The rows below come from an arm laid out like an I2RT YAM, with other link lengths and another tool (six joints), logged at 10 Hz.
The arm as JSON. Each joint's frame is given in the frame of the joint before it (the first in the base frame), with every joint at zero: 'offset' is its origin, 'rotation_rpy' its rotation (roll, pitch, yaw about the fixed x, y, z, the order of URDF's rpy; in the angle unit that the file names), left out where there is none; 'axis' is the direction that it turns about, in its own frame. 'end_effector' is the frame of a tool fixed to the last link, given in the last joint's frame.
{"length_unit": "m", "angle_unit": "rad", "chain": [
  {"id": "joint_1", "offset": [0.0, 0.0, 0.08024], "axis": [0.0, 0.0, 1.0]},
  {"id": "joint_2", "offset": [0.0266, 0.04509, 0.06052], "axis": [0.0, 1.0, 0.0]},
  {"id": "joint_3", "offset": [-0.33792, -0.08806, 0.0], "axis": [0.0, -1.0, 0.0]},
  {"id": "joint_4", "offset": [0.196, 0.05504, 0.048], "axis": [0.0, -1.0, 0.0]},
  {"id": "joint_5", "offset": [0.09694, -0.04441, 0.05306], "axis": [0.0, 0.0, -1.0]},
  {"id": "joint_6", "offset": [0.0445, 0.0, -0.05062], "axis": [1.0, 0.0, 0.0]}
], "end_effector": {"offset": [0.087, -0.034, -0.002], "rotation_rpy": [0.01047, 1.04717, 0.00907]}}
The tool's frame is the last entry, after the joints.
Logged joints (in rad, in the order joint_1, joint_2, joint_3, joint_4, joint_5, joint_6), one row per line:
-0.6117 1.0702 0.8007 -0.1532 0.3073 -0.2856
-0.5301 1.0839 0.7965 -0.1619 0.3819 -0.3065
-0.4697 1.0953 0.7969 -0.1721 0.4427 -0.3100
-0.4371 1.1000 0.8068 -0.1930 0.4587 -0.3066
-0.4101 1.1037 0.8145 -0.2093 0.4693 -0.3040
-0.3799 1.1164 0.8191 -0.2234 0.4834 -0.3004
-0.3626 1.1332 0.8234 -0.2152 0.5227 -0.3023
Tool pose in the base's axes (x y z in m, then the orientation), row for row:
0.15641 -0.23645 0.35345 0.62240 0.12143 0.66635 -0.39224
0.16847 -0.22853 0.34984 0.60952 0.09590 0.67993 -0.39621
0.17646 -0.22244 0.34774 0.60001 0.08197 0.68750 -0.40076
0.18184 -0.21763 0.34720 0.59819 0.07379 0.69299 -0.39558
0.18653 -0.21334 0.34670 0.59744 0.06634 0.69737 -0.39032
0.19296 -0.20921 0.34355 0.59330 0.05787 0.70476 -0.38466
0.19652 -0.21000 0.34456 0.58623 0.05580 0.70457 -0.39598
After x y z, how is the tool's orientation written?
As a quaternion, w x y z.
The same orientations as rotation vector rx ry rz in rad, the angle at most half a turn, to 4 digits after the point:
0.2789 1.5307 -0.9010
0.2215 1.5701 -0.9149
0.1900 1.5938 -0.9291
0.1712 1.6077 -0.9177
0.1540 1.6184 -0.9058
0.1345 1.6383 -0.8942
0.1301 1.6427 -0.9232

